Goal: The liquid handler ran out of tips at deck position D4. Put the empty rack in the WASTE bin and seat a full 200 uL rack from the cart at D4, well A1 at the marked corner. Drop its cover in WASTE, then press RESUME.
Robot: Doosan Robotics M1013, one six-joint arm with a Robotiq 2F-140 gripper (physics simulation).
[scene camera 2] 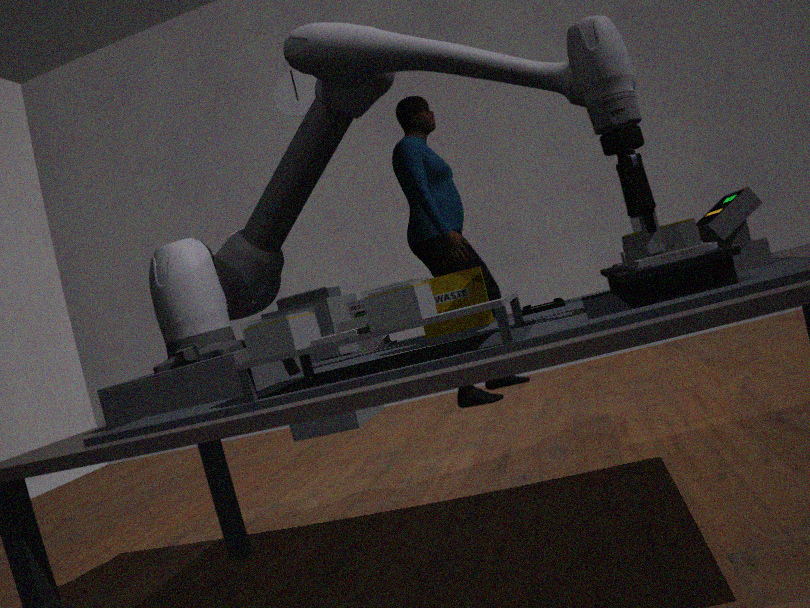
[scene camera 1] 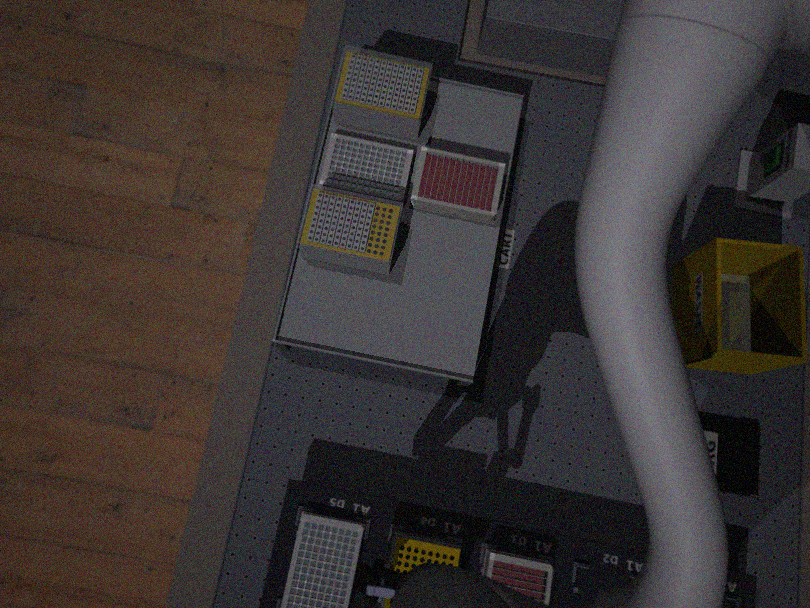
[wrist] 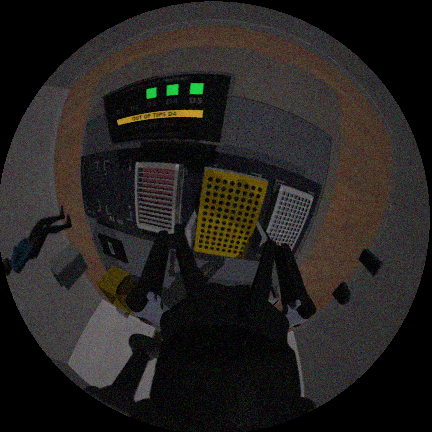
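Where they show: gripper, fingertip midpoint: [scene camera 2: 652,252] [wrist: 224,219]; arm's base, origin of the base link: [scene camera 2: 205,359].
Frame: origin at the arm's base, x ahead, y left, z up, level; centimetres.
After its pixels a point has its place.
The yellow empty tip rack [scene camera 1: 428,553] {x 92.2, y -22.9, z 3.4 cm} [scene camera 2: 677,234] {x 99.2, y -28.2, z 1.3 cm} [wrist: 231,212] {x 98.2, y -24.1, z 3.4 cm} sits at D4 with its wells open. My gripper [scene camera 2: 644,229] [wrist: 224,219] {x 95.2, y -23.4, z -0.8 cm} is shut on it, one fingertip against each long side near its lower end in the wrist view. On the cart [scene camera 1: 386,314] {x 61.3, y -30.3, z -2.2 cm}, a full rack [scene camera 1: 382,83] {x 29.4, y -33.5, z 4.8 cm} stands at the far end, and a partly used rack [scene camera 1: 352,222] {x 50.5, y -36.0, z 4.8 cm} has empty columns at its right. The yellow WASTE bin [scene camera 1: 739,367] {x 64.6, y 21.0, z -3.4 cm} [scene camera 2: 457,297] {x 57.8, y 13.7, z -0.5 cm} [wrist: 111,284] {x 64.5, y 17.7, z 1.5 cm} holds a pale flat item. The display [wrist: 160,116] {x 111.1, y -14.2, z 3.5 cm} reads OUT OF TIPS D4. I cannot make out a RESUME button.
A red-filled rack [scene camera 1: 520,579] {x 95.0, y -10.5, z -0.2 cm} [wrist: 157,197] {x 98.7, y -11.6, z -0.6 cm} at D3 and a white well plate [scene camera 1: 323,562] {x 94.7, y -35.9, z -1.3 cm} [wrist: 292,212] {x 97.4, y -36.4, z -1.4 cm} at D5 flank the held rack. The cart also bears a white plate [scene camera 1: 369,159] {x 38.5, y -34.6, z -0.9 cm} and a red-filled tray [scene camera 1: 461,181] {x 41.0, y -20.9, z 0.0 cm}. A person [scene camera 2: 428,176] stands behind the table.
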